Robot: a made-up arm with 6 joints. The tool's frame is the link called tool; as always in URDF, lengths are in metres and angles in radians. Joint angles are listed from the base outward. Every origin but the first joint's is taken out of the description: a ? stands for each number. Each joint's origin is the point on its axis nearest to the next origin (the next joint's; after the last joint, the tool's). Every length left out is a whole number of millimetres.
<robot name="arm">
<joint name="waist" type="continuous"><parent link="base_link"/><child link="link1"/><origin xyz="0.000 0.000 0.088" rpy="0.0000 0.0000 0.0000"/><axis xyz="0 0 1"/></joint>
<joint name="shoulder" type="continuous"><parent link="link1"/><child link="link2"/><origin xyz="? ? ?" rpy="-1.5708 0.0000 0.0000"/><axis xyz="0 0 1"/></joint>
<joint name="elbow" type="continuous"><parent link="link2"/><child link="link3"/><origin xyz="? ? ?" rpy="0.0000 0.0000 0.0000"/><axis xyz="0 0 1"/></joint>
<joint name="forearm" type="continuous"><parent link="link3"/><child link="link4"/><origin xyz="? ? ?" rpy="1.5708 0.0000 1.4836"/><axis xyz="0 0 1"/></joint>
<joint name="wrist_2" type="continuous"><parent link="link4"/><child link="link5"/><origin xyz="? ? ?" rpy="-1.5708 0.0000 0.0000"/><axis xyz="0 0 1"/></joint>
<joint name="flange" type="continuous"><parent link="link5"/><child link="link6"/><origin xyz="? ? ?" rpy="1.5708 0.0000 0.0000"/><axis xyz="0 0 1"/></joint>
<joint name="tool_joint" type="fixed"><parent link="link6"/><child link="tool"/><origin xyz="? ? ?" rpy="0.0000 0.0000 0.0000"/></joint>
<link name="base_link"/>
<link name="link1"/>
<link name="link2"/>
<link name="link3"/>
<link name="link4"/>
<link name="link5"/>
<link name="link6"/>
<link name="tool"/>
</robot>
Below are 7 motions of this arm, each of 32 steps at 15 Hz.
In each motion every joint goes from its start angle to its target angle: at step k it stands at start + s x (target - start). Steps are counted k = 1, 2, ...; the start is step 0. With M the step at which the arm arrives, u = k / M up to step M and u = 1 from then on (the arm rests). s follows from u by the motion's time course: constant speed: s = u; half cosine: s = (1 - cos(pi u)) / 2; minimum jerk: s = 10 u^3 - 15 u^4 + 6 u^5.
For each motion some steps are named. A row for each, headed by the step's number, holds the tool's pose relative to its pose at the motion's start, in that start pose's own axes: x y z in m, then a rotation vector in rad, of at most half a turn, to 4 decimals.
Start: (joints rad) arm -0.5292 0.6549 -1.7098 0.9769 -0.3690 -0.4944
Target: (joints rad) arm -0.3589 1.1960 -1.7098 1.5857 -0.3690 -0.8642
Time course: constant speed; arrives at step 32
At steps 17, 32:
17: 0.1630 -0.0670 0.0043 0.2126 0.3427 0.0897
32: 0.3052 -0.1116 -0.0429 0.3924 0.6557 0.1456

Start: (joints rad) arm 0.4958 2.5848 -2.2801 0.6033 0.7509 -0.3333
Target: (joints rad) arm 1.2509 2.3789 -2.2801 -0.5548 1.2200 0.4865
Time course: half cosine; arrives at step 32
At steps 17, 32:
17: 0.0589 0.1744 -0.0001 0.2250 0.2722 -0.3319
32: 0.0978 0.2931 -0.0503 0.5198 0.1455 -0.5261

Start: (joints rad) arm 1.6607 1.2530 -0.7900 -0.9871 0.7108 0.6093
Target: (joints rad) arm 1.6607 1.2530 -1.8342 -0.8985 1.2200 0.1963
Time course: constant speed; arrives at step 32
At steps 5, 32:
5: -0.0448 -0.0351 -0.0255 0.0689 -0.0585 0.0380
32: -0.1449 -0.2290 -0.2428 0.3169 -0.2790 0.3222

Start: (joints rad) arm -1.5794 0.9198 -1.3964 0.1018 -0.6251 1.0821
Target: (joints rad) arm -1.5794 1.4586 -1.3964 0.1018 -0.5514 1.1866
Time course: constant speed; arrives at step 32
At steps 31, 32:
31: 0.1029 -0.2492 -0.0790 0.5537 0.2105 0.0687
32: 0.1057 -0.2564 -0.0839 0.5720 0.2163 0.0707

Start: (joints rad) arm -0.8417 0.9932 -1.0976 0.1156 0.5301 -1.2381
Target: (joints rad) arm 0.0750 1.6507 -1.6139 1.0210 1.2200 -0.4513
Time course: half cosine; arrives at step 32
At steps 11, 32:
11: -0.0908 0.0616 0.0172 -0.3946 -0.1991 0.3019
32: -0.3068 0.2574 -0.1318 -1.7963 -0.1330 0.6219

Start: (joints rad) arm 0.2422 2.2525 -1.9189 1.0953 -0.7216 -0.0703
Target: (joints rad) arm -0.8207 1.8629 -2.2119 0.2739 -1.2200 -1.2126
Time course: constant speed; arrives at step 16
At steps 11, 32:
11: -0.4662 0.0261 -0.0296 0.2780 -1.2649 -1.1615
32: -0.5859 0.0706 -0.1545 0.7327 -1.8189 -1.6878

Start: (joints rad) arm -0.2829 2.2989 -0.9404 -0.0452 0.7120 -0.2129
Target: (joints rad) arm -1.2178 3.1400 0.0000 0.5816 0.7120 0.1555
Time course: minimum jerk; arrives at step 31
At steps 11, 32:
11: 0.1293 0.0339 0.0841 -0.2921 0.3892 0.3948
32: 0.3307 0.2966 -0.1245 -1.0662 1.8807 1.1240

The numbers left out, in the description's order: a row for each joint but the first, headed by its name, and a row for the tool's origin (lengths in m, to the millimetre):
shoulder: 0.000 0.000 0.000
elbow: -0.196 -0.027 0.000
forearm: 0.314 -0.055 0.000
wrist_2: 0.000 0.000 0.000
flange: 0.000 -0.130 0.000
tool: 0.000 0.000 0.000

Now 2 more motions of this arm.
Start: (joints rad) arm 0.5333 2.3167 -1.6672 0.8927 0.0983 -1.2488
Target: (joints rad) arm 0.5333 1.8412 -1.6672 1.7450 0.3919 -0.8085
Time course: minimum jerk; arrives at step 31
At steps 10, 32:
10: -0.0433 -0.0061 -0.0241 -0.0393 -0.0888 0.2398
32: -0.2151 -0.0244 -0.1770 -0.4858 -0.5086 1.1183

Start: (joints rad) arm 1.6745 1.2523 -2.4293 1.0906 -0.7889 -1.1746
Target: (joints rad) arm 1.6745 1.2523 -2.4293 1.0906 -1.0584 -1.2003
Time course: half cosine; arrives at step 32
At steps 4, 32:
4: -0.0005 -0.0012 0.0000 0.0095 -0.0040 -0.0010
32: -0.0134 -0.0319 -0.0047 0.2499 -0.1008 -0.0255

